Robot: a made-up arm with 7 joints.
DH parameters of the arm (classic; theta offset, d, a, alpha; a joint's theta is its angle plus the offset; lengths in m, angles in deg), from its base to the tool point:
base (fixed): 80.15 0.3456 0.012 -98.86
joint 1: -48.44 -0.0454 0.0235 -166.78
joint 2: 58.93 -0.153 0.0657 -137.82
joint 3: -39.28 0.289 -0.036 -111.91
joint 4: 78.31 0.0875 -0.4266 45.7
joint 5: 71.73 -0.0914 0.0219 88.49
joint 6: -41.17 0 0.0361 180
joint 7: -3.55 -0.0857 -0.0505 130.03
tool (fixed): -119.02 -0.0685 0 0
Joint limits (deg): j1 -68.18..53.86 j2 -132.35..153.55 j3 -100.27..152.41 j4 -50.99..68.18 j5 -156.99..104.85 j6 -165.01..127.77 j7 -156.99..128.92
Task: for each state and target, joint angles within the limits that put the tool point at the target. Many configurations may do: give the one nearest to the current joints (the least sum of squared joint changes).
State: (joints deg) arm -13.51 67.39 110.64 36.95 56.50 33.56 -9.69
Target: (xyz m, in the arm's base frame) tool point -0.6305 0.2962 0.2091
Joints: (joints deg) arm -29.78 96.37 150.34 58.14 55.03 18.33 12.42
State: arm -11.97 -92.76 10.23 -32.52 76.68 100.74 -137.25
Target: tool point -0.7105 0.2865 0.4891
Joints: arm 20.27 -99.44 -29.78 -20.86 65.87 127.77 -156.38
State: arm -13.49 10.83 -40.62 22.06 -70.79 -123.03 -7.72
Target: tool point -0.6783 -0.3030 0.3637
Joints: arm -2.44 13.19 -28.32 -0.63 -55.32 -145.34 13.23
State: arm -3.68 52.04 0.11 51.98 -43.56 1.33 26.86
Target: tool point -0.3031 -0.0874 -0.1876
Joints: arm -7.73 83.61 -33.50 68.18 -39.16 -18.66 67.13
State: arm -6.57 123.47 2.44 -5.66 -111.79 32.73 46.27
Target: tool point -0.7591 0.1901 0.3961
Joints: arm -9.37 115.68 -0.92 -33.57 -105.54 30.73 50.10
